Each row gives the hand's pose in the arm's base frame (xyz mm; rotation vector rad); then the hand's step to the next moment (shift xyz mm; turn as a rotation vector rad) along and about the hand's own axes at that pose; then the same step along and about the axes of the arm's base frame.
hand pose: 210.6 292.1 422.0 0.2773 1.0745 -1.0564
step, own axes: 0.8 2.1 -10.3 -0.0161 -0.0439 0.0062
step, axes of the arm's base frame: -4.2 7.3 -6.4 -0.0331 -0.0173 0.0288
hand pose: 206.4 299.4 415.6 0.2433 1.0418 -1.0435
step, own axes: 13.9 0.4 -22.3 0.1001 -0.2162 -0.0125
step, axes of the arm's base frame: -11.4 5.6 -23.0 -0.1705 -0.1651 -0.0246
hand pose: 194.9 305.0 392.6 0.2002 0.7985 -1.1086
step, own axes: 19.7 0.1 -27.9 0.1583 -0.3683 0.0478
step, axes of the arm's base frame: -9.1 0.3 -32.9 -0.2602 -0.3083 0.0154
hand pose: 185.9 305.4 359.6 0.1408 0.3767 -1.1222
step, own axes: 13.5 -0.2 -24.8 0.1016 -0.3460 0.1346
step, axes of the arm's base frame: -0.6 -4.2 -27.9 -0.2422 -0.2762 0.1149
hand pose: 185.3 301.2 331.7 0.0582 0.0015 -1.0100
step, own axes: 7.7 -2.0 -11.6 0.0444 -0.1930 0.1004
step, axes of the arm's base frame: 2.7 -7.0 -11.9 -0.1423 -0.1449 0.0897
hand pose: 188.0 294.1 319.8 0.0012 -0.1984 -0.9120
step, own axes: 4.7 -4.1 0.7 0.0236 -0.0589 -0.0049
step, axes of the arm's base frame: -0.5 -6.1 1.1 -0.0314 -0.0551 -0.0058
